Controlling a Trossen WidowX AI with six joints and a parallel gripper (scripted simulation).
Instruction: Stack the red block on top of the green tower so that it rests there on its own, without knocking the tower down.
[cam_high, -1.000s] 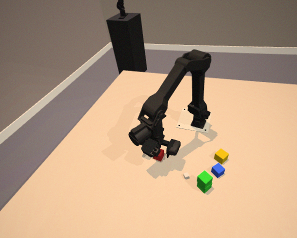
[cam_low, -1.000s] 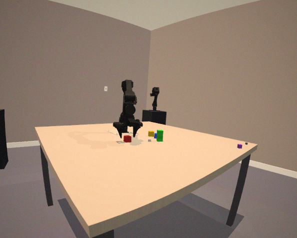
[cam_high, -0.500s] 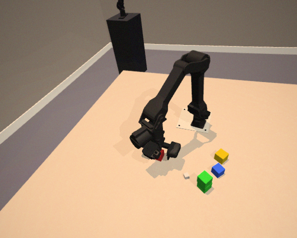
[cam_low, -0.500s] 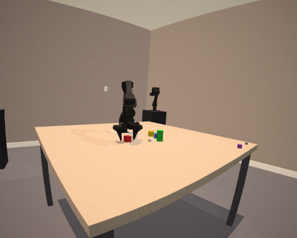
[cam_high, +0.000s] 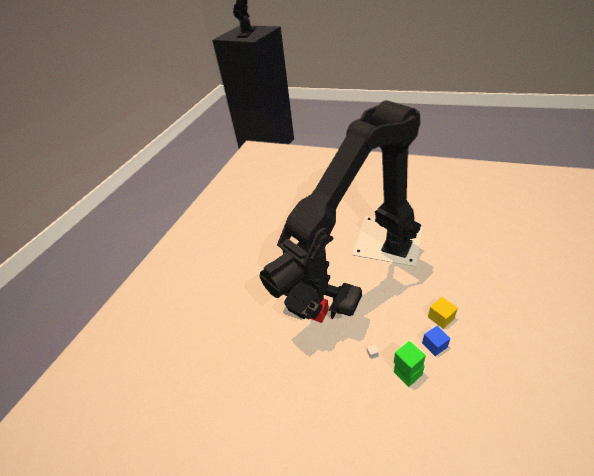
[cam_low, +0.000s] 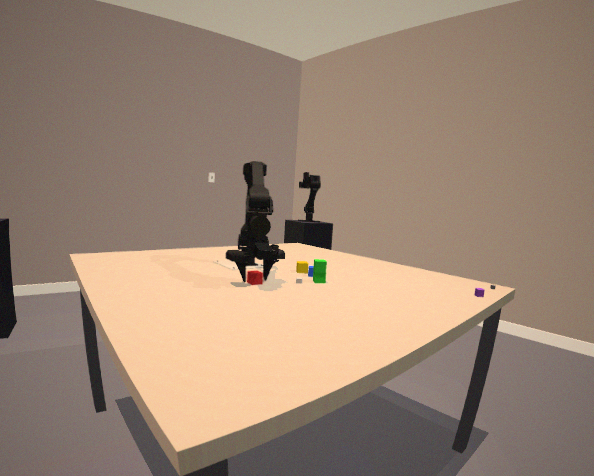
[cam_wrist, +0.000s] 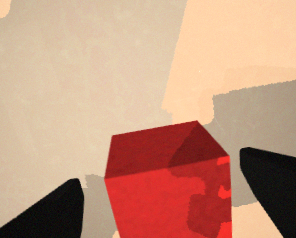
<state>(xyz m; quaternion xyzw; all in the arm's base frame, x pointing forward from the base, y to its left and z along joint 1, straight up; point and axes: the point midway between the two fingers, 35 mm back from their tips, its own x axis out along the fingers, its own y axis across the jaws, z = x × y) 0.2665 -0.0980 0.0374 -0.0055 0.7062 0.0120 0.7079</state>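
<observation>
My gripper tip is 4 cm short of the small white cube and 14 cm to the right of it. Also, from my gripper tip: yellow block (10 cm behind, 24 cm to the left, 1 cm above); then blue block (3 cm behind, 25 cm to the left, 1 cm above); then red block (1 cm above).
</observation>
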